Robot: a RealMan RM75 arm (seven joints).
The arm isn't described. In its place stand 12 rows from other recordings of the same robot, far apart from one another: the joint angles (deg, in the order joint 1, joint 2, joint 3, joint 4, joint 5, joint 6, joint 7), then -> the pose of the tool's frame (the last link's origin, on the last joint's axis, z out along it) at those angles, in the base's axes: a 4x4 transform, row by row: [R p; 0 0 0 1], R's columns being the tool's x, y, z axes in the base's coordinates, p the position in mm.
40.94, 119.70, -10.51, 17.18, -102.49, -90.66, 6.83 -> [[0.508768 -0.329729 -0.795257 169.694], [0.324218 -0.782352 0.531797 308.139], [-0.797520 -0.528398 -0.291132 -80.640], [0 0 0 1]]
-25.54, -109.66, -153.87, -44.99, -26.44, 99.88, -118.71 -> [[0.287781 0.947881 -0.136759 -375.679], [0.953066 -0.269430 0.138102 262.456], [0.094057 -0.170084 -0.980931 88.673], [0 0 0 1]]
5.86, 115.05, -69.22, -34.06, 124.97, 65.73, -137.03 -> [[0.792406 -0.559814 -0.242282 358.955], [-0.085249 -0.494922 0.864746 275.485], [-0.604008 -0.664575 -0.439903 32.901], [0 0 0 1]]
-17.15, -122.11, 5.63, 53.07, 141.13, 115.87, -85.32 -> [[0.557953 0.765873 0.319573 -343.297], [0.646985 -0.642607 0.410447 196.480], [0.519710 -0.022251 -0.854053 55.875], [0 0 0 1]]
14.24, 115.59, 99.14, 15.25, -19.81, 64.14, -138.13 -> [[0.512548 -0.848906 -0.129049 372.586], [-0.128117 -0.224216 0.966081 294.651], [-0.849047 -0.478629 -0.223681 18.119], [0 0 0 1]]
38.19, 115.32, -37.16, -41.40, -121.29, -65.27, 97.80 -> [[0.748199 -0.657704 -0.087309 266.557], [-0.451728 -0.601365 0.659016 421.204], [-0.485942 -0.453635 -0.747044 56.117], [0 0 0 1]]
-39.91, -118.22, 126.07, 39.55, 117.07, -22.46, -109.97 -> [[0.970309 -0.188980 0.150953 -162.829], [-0.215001 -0.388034 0.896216 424.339], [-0.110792 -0.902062 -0.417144 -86.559], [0 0 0 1]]
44.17, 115.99, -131.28, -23.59, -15.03, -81.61, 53.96 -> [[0.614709 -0.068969 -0.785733 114.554], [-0.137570 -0.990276 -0.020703 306.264], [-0.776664 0.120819 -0.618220 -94.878], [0 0 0 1]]
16.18, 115.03, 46.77, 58.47, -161.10, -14.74, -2.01 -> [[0.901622 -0.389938 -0.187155 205.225], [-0.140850 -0.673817 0.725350 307.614], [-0.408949 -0.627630 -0.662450 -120.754], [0 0 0 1]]
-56.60, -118.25, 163.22, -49.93, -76.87, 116.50, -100.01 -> [[0.161834 0.339533 0.926567 -135.085], [-0.105244 -0.927651 0.358312 374.535], [0.981190 -0.155503 -0.114391 174.409], [0 0 0 1]]
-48.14, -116.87, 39.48, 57.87, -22.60, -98.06, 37.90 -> [[0.463950 0.843607 -0.270328 -214.985], [0.885581 -0.434006 0.165482 389.767], [0.022278 -0.316173 -0.948440 60.185], [0 0 0 1]]
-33.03, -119.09, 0.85, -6.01, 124.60, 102.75, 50.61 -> [[0.383548 -0.345391 0.856502 -208.440], [-0.918899 -0.050060 0.391303 271.663], [-0.092276 -0.937123 -0.336580 -53.179], [0 0 0 1]]
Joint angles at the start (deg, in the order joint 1, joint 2, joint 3, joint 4, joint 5, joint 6, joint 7): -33.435 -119.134 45.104 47.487 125.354 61.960 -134.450
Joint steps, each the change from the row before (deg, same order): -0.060 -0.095 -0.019 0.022 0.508 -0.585 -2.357; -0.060 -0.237 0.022 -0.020 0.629 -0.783 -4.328; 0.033 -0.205 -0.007 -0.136 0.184 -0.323 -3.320; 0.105 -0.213 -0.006 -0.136 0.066 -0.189 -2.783; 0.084 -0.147 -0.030 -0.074 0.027 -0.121 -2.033; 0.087 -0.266 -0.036 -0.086 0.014 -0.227 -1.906; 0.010 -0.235 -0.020 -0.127 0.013 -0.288 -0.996; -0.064 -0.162 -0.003 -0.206 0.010 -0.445 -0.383; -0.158 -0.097 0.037 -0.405 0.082 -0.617 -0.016; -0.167 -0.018 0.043 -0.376 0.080 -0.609 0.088; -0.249 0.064 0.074 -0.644 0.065 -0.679 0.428
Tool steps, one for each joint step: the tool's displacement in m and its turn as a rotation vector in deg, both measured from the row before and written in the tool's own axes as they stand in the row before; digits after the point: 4 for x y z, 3 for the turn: 0.0002 -0.0010 0.0005 0.624 0.113 -2.115; -0.0006 -0.0008 0.0014 0.707 0.117 -4.094; -0.0016 -0.0003 0.0011 0.186 -0.029 -3.458; -0.0021 -0.0004 0.0010 0.066 -0.086 -3.037; -0.0013 -0.0004 0.0005 0.036 -0.026 -2.231; -0.0019 -0.0002 0.0011 0.003 0.003 -2.185; -0.0015 0.0001 0.0013 0.008 0.037 -1.217; -0.0007 0.0000 0.0013 0.087 0.152 -0.553; -0.0005 -0.0003 0.0017 0.224 0.145 -0.150; 0.0001 -0.0004 0.0013 0.263 0.201 0.027; -0.0001 -0.0007 0.0017 0.315 0.101 0.308
